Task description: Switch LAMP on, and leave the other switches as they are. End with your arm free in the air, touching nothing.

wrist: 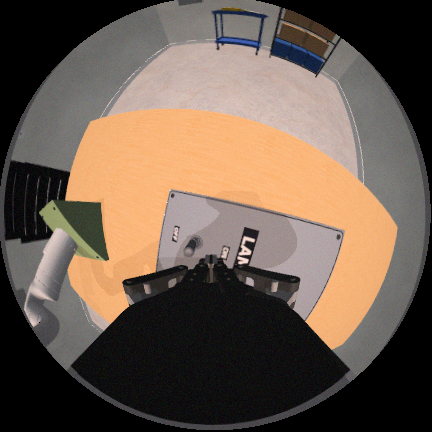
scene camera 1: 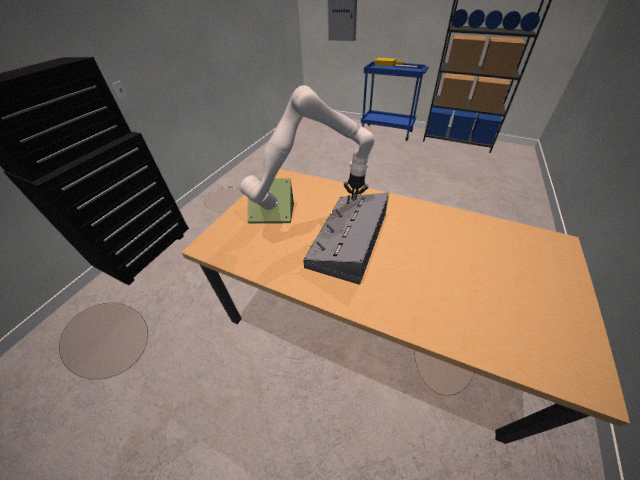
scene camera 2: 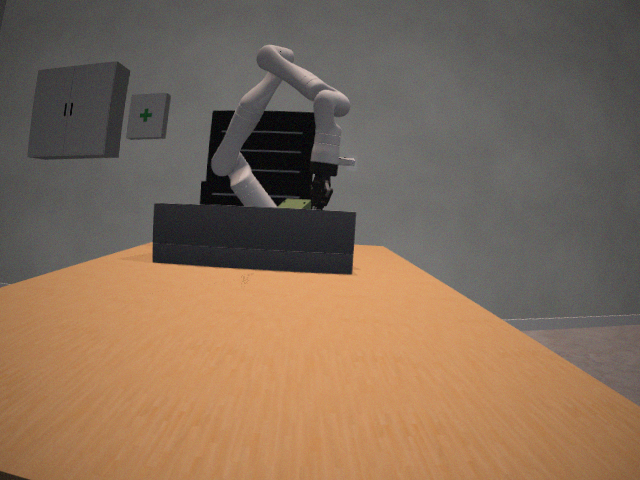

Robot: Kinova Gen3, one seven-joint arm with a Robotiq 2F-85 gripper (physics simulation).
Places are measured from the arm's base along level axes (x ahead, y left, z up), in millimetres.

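Pixels of known places: gripper, between the fingertips: (wrist: 210, 261) (scene camera 1: 353, 200); arm's base, origin of its link: (wrist: 67, 237) (scene camera 1: 269, 201).
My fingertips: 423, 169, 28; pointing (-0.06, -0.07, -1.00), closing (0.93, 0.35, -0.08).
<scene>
Ahead of a thing's pixels: the offset from my fingertips to its top centre, as dx, dy, dz. "spot": to the spot under its first point. Level surfaces: height alone.
A grey sloped switch panel (scene camera 1: 363, 232) (scene camera 2: 253, 227) (wrist: 312, 250) stands on the table. The LAMP label {+38, +15, -5} (scene camera 1: 361, 202) (wrist: 247, 245) is at its far end. The LAMP lever {-31, +8, +18} (scene camera 1: 348, 199) (wrist: 190, 248) stands between the OFF label {spot: -67, +4, -44} (wrist: 175, 233) and the ON label {spot: +15, +13, -16} (wrist: 225, 252). It looks nearly upright in the scene camera 1 view, unlike the other levers, which lean left; this suggests a tilt toward ON. My gripper (scene camera 1: 354, 196) (scene camera 2: 319, 207) (wrist: 210, 261) is shut and empty, low over the panel on the lever's ON side. It appears apart from the lever; contact with the panel cannot be told.
Three other levers (scene camera 1: 338, 212) (scene camera 1: 329, 227) (scene camera 1: 320, 246) stand in a row along the panel toward the near end. My arm's base is on a green block (scene camera 1: 283, 206) (wrist: 90, 225). A black drawer cabinet (scene camera 1: 98, 170) stands left of the table {dz -116} (scene camera 1: 465, 268).
</scene>
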